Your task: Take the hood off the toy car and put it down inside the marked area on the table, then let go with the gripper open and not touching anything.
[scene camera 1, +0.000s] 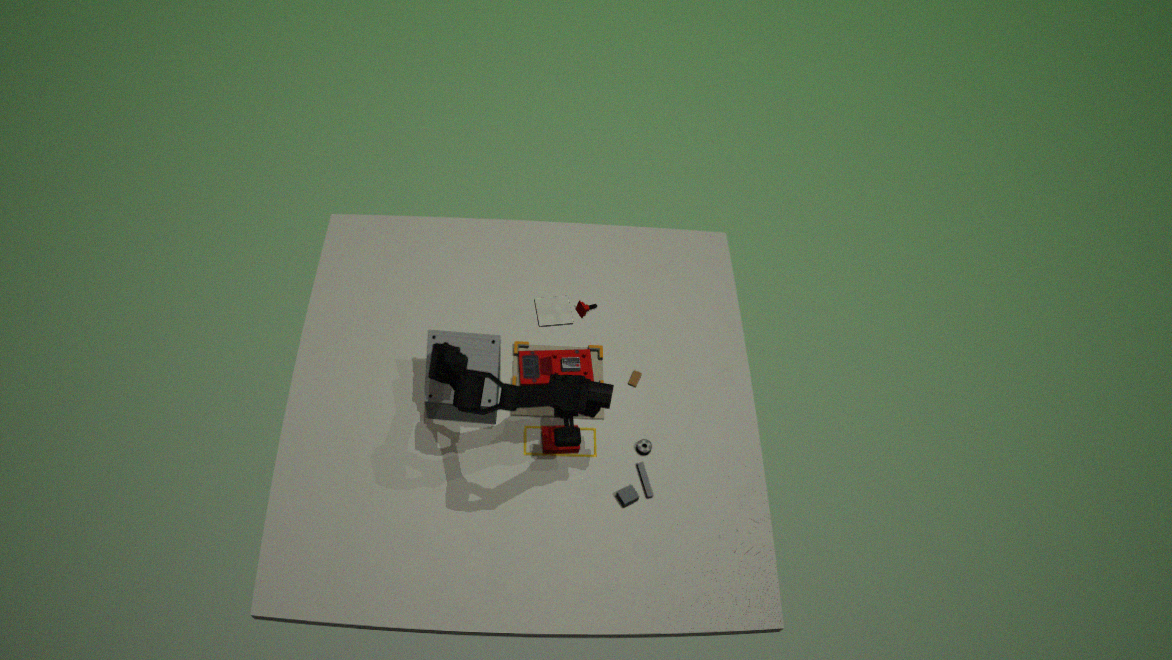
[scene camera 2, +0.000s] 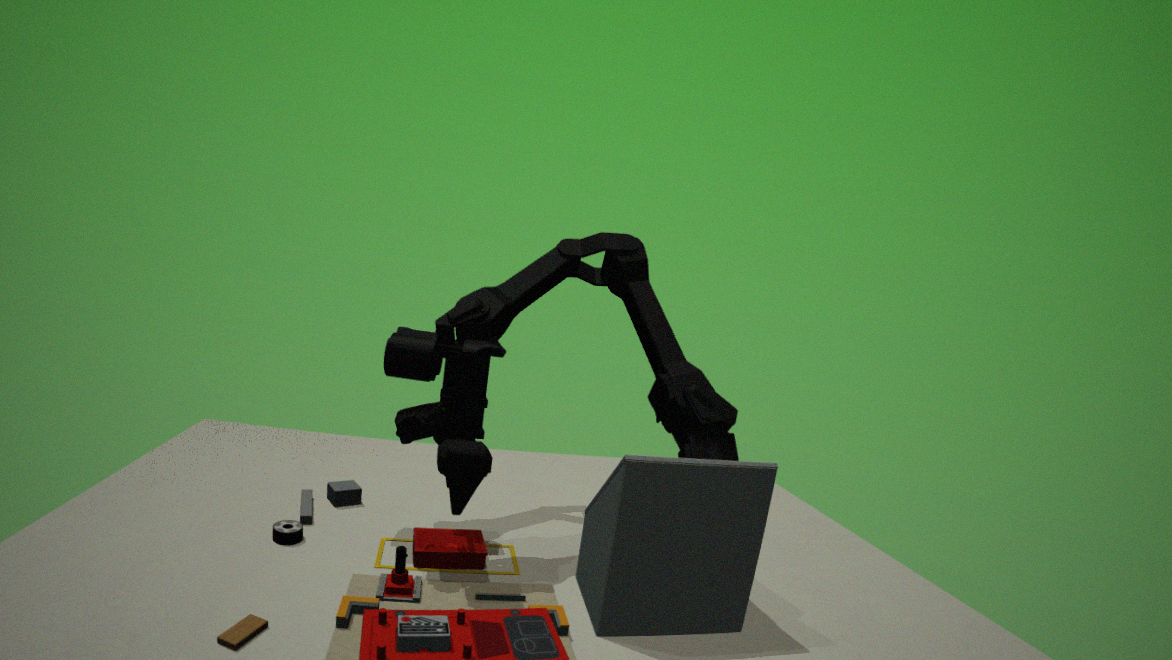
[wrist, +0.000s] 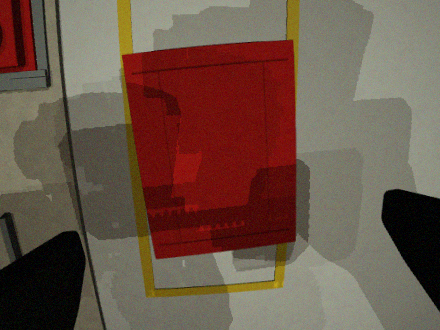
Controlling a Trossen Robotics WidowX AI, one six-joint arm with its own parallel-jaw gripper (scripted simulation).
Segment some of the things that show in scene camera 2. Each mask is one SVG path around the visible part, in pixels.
My gripper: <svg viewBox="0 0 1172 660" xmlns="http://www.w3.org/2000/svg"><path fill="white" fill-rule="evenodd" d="M443 385L440 401L401 409L397 412L395 418L396 435L400 438L401 444L409 444L412 441L433 436L433 440L438 445L438 470L446 477L446 485L450 492L452 514L461 515L476 488L486 477L487 473L491 473L493 457L483 442L475 441L475 439L484 439L483 414L484 408L487 408L488 399L486 398L487 389L467 391Z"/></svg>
A grey cube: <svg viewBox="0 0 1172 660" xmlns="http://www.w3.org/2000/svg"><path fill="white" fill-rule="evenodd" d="M328 482L327 498L332 503L332 506L337 508L361 505L362 488L354 480Z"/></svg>
